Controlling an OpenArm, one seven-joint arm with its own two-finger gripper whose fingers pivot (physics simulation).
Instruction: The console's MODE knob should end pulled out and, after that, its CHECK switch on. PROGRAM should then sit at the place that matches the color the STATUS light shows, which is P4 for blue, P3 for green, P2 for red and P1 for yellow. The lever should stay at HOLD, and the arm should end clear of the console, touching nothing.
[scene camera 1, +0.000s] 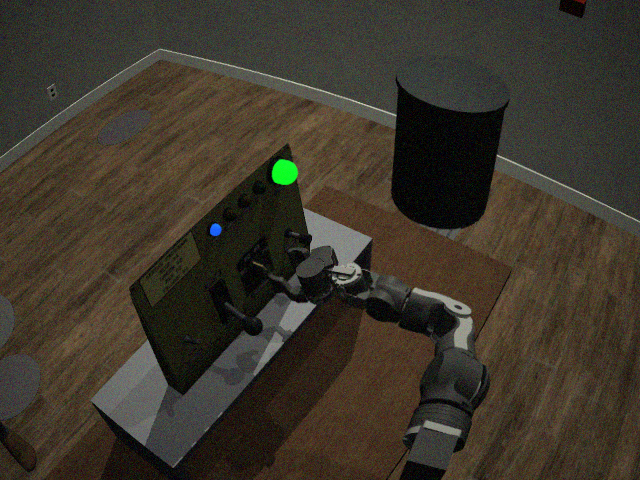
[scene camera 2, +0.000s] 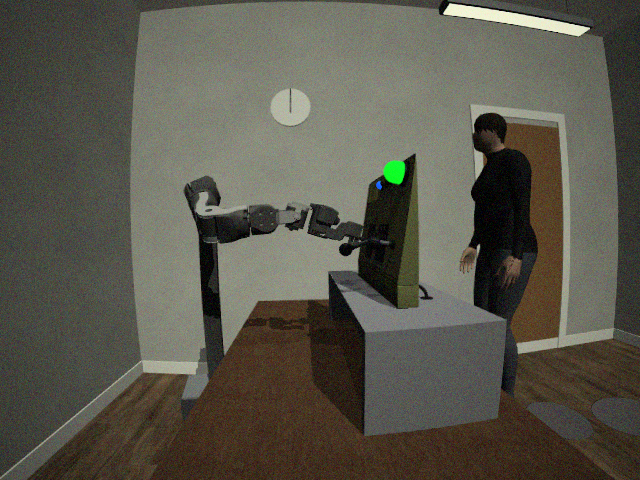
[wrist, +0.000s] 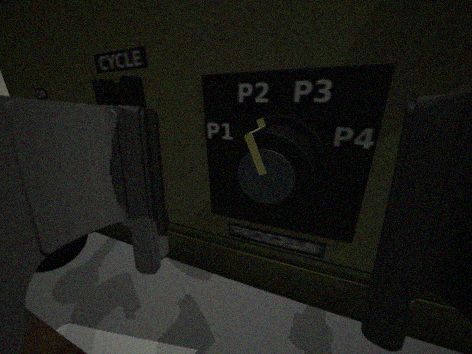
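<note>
The dark olive console (scene camera 1: 170, 330) (scene camera 2: 407, 258) (wrist: 300, 30) stands tilted. The PROGRAM knob (wrist: 272, 187) has a yellow pointer aimed up and left, nearest P2. My gripper (scene camera 1: 280, 263) (scene camera 2: 361, 235) (wrist: 254, 201) is open, its fingers left and right of this knob with gaps. The CYCLE lever (scene camera 1: 238, 315) slants down; the left finger hides most of it in the wrist view. A stemmed knob, seemingly MODE (scene camera 1: 299, 236), sticks out at the right. A small toggle, seemingly CHECK (scene camera 1: 191, 339), is at lower left, its state unclear. A large lamp (scene camera 1: 284, 172) (scene camera 2: 394, 172) glows green, a small lamp (scene camera 1: 215, 229) (scene camera 2: 378, 184) blue; their labels are unreadable.
The console stands on a grey block (scene camera 1: 129, 392) (scene camera 2: 429, 372). The lever's black ball (scene camera 1: 252, 325) (scene camera 2: 345, 249) juts out left of my gripper. A person (scene camera 2: 501, 206) stands behind the console. A black cylinder (scene camera 1: 447, 160) stands beyond the block.
</note>
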